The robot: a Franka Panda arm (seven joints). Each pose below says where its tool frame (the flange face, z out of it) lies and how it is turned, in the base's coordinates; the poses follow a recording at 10 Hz.
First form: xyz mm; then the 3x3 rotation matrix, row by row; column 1 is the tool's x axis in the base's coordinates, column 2 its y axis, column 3 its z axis. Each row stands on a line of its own.
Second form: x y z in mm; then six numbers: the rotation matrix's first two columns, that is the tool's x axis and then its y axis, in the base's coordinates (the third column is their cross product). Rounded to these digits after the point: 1 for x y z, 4 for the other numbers. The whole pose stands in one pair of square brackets.
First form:
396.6, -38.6, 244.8
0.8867, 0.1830, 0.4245
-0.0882, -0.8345, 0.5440
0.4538, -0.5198, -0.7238
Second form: [396.6, -38.6, 244.8, 0.8867, -0.0882, 0.4538, 0.1830, -0.8345, -0.5198]
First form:
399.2, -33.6, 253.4
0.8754, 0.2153, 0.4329
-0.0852, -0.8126, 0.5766
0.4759, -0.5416, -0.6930
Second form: [399.2, -33.6, 253.4, 0.8754, -0.0852, 0.4759, 0.2153, -0.8126, -0.5416]
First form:
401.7, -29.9, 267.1
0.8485, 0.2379, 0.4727
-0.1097, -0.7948, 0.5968
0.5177, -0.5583, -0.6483
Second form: [401.7, -29.9, 267.1, 0.8485, -0.1097, 0.5177, 0.2379, -0.7948, -0.5583]
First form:
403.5, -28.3, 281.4
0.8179, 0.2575, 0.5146
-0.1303, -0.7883, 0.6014
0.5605, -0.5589, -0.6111
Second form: [403.5, -28.3, 281.4, 0.8179, -0.1303, 0.5605, 0.2575, -0.7883, -0.5589]
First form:
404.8, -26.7, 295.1
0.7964, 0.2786, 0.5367
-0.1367, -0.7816, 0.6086
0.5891, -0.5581, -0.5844
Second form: [404.8, -26.7, 295.1, 0.7964, -0.1367, 0.5891, 0.2786, -0.7816, -0.5581]
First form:
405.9, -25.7, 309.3
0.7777, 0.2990, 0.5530
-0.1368, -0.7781, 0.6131
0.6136, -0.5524, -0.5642
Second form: [405.9, -25.7, 309.3, 0.7777, -0.1368, 0.6136, 0.2990, -0.7781, -0.5524]
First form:
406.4, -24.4, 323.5
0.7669, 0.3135, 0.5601
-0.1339, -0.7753, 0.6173
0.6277, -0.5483, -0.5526
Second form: [406.4, -24.4, 323.5, 0.7669, -0.1339, 0.6277, 0.3135, -0.7753, -0.5483]
